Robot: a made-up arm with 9 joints.
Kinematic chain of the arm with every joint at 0, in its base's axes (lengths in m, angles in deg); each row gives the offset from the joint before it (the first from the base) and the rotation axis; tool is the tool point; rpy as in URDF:
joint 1: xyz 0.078 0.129 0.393 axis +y
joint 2: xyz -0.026 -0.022 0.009 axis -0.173 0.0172 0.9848
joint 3: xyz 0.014 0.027 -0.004 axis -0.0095 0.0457 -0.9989
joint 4: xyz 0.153 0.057 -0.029 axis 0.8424 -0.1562 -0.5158
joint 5: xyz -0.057 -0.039 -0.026 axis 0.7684 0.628 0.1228
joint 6: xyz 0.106 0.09 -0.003 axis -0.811 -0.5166 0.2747
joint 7: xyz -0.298 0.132 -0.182 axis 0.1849 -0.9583 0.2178
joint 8: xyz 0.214 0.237 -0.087 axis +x
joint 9: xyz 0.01 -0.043 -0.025 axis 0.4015 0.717 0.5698
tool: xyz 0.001 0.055 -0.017 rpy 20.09 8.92 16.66
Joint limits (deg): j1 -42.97..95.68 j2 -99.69..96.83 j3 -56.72..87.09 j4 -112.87..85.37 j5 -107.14..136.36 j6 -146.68..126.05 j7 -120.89..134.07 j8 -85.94..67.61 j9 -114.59..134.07
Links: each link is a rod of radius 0.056 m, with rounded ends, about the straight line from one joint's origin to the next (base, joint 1, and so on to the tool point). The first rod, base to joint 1, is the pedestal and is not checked.
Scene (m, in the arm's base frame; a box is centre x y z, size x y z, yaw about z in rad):
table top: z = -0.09
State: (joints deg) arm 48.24 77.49 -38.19 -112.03 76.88 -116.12 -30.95 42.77 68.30
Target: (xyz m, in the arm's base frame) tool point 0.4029 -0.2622 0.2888
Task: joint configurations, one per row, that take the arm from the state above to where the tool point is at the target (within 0.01 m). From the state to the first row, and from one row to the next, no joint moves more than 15 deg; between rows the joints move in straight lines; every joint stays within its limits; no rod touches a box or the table.
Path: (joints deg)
1: 35.24 82.32 -42.82 -112.24 64.37 -102.59 -42.33 42.04 61.49
2: 22.23 87.16 -47.46 -112.45 51.86 -89.07 -53.72 41.32 54.69
3: 9.23 92.00 -52.09 -112.66 39.36 -75.54 -65.10 40.59 47.88
4: -3.77 96.83 -56.72 -112.87 26.85 -62.02 -76.48 39.86 41.08

